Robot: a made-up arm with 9 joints. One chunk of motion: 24 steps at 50 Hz.
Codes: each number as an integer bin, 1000 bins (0 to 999) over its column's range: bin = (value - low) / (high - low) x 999, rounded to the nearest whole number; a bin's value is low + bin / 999 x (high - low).
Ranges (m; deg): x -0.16..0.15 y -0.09..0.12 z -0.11..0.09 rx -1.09..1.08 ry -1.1..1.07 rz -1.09..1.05
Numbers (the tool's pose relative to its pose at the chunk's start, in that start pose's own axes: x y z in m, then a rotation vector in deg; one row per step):
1: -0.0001 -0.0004 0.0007 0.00 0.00 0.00
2: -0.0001 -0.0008 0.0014 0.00 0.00 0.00
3: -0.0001 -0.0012 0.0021 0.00 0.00 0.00
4: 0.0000 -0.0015 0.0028 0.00 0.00 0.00
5: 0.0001 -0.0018 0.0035 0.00 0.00 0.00
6: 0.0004 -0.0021 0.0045 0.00 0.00 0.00
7: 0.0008 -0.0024 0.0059 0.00 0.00 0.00
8: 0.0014 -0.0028 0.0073 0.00 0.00 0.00
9: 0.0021 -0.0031 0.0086 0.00 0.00 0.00
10: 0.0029 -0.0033 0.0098 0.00 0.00 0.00
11: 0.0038 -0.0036 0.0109 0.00 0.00 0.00
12: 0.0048 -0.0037 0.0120 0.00 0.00 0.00
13: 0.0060 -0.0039 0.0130 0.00 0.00 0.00
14: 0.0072 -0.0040 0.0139 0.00 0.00 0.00
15: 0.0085 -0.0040 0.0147 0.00 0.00 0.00
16: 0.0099 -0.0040 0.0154 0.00 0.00 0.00
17: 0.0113 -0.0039 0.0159 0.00 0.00 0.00
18: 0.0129 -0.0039 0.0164 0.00 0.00 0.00
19: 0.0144 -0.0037 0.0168 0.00 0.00 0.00
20: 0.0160 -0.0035 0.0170 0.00 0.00 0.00
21: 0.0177 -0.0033 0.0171 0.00 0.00 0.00
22: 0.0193 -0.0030 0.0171 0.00 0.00 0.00
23: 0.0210 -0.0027 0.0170 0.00 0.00 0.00
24: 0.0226 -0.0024 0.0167 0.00 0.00 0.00
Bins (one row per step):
1: 515 426 553 502 506 509
2: 515 424 556 502 506 509
3: 515 422 560 502 506 509
4: 516 421 563 502 506 509
5: 516 420 567 502 506 509
6: 517 418 572 502 506 509
7: 518 417 579 502 506 509
8: 520 415 586 502 506 509
9: 522 413 592 502 506 509
10: 525 412 598 502 506 509
11: 528 411 604 502 506 509
12: 531 411 609 502 506 509
13: 535 410 614 502 506 509
14: 539 409 619 502 506 509
15: 543 409 623 502 506 509
16: 548 409 626 502 506 509
17: 552 410 629 502 506 509
18: 557 410 631 502 506 509
19: 562 411 633 502 506 509
20: 567 411 634 502 506 509
21: 573 412 635 502 506 509
22: 578 414 635 502 506 509
23: 583 415 634 502 506 509
24: 588 417 633 502 506 509

